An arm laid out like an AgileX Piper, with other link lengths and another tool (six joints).
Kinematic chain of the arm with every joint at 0, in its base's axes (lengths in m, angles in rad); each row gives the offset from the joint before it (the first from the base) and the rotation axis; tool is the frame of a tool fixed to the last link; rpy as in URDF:
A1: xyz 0 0 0.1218 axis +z
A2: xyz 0 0 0 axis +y
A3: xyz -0.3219 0 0.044 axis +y
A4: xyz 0.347 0 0.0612 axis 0.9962 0 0.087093
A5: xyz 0 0 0 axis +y
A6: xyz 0.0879 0 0.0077 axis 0.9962 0 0.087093
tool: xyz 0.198 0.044 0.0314 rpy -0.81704 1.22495 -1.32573
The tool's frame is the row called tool.
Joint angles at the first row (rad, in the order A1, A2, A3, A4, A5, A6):
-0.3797 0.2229 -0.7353 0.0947 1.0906 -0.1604
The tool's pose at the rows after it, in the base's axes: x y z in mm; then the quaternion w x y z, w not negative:
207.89 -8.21 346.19 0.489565 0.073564 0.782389 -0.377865
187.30 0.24 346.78 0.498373 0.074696 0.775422 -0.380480
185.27 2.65 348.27 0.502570 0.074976 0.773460 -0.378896
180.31 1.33 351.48 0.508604 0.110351 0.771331 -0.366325
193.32 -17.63 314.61 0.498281 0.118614 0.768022 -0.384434
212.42 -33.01 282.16 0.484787 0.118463 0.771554 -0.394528
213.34 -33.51 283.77 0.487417 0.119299 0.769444 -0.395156
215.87 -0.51 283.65 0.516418 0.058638 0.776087 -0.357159
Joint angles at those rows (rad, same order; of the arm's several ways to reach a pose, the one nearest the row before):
-0.3797 0.1656 -0.7739 0.0919 1.1692 -0.1423
-0.3797 0.0929 -0.7739 0.0909 1.2187 -0.1393
-0.3797 0.0829 -0.7739 0.0965 1.2207 -0.1392
-0.3797 0.0476 -0.7622 0.0880 1.2198 -0.0625
-0.3797 -0.0073 -0.6330 0.0412 1.1472 -0.0534
-0.3798 -0.0072 -0.5315 0.0138 1.0669 -0.0523
-0.3787 -0.0072 -0.5305 0.0126 1.0588 -0.0510
-0.2220 -0.0073 -0.5305 0.0097 1.0588 -0.0512

